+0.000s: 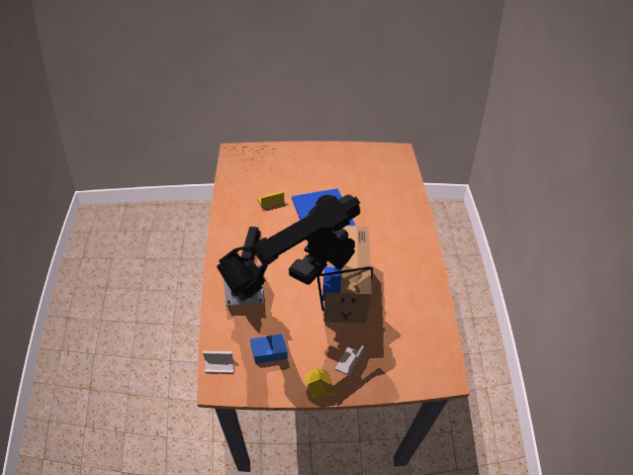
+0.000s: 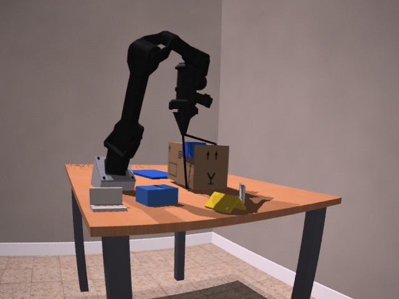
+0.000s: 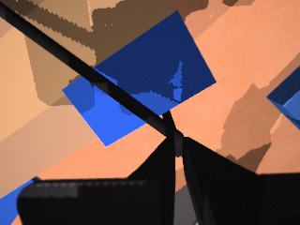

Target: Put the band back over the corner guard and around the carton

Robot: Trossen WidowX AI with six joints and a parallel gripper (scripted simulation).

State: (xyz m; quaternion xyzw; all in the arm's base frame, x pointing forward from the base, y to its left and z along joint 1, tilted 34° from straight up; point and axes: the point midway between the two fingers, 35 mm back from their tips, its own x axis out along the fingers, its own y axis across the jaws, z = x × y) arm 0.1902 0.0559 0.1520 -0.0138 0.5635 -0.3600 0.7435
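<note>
Now: hand 70 mm above the blue corner guard and 30 mm short of it. The rest, counted from my hand: brown carton: 130 mm below, 80 mm to the left, 80 mm ahead; then yellow wedge: 250 mm to the right, 190 mm below, 10 mm ahead; then blue box: 180 mm below, 140 mm to the right, 120 mm behind.
</note>
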